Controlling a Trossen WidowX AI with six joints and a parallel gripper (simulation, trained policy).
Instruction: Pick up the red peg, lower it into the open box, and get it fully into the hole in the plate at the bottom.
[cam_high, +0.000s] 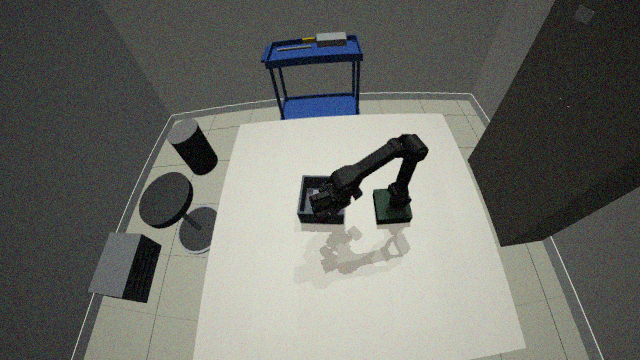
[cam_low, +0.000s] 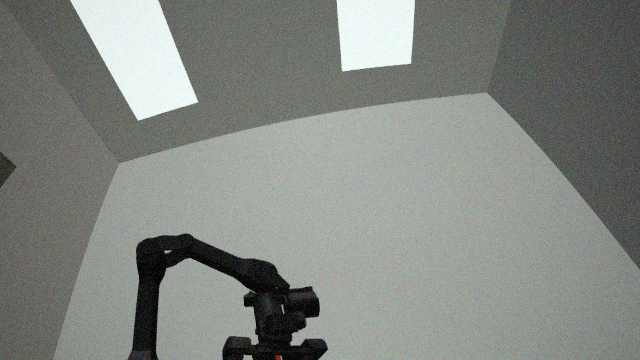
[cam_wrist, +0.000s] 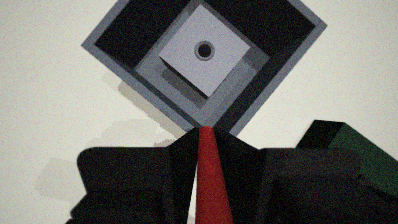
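My gripper tip is 8 cm to the left of the grey plate, 8 cm above it and 6 cm short of it. Also, from my gripper tip: red peg: 3 cm above, 1 cm to the left, 1 cm behind; dark box: 10 cm below, 8 cm to the right, 6 cm ahead.
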